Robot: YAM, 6 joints.
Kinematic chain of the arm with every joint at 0, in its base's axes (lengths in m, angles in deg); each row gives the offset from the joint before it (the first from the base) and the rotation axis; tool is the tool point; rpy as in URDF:
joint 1: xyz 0 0 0.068 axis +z
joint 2: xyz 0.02 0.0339 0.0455 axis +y
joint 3: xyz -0.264 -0.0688 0 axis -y
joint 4: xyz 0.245 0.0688 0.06 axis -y
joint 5: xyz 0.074 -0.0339 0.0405 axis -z
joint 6: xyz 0.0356 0 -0.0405 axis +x
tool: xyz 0 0 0 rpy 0 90 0
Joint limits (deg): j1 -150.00..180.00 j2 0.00..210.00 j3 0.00..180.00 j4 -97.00..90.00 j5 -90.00..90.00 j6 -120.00..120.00
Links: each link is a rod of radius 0.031 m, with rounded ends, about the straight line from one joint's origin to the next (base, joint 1, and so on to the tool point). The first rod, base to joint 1, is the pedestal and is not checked.
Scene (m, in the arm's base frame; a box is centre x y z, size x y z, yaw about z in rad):
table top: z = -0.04
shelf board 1: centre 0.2 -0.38 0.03 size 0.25 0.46 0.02 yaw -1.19
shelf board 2: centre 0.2 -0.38 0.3 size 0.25 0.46 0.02 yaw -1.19
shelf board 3: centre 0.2 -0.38 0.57 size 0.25 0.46 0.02 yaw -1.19
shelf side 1: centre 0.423 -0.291 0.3 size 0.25 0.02 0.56 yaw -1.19
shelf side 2: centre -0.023 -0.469 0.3 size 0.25 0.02 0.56 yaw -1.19
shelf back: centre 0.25 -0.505 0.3 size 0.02 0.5 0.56 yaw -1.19
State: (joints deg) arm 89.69 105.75 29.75 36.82 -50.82 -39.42
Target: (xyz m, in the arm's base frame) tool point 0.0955 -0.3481 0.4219
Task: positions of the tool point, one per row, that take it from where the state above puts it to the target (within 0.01 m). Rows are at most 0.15 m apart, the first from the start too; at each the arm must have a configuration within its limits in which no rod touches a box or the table.
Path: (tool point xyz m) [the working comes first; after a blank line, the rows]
Joints at the target: -77.82 89.55 74.39 44.43 -34.02 -39.42
Straight joint move there: touches shelf board 2, shelf side 1.

1: 0.0755 0.2868 0.1193
2: 0.1723 0.2491 0.1574
3: 0.2471 0.1765 0.1972
4: 0.2875 0.0814 0.2378
5: 0.2873 -0.0192 0.2782
6: 0.2490 -0.1075 0.3177
7: 0.1827 -0.1687 0.3554
8: 0.1038 -0.1944 0.3905
9: 0.0300 -0.1846 0.4219
10: 0.0553 -0.2647 0.4355
11: 0.0955 -0.3481 0.4219

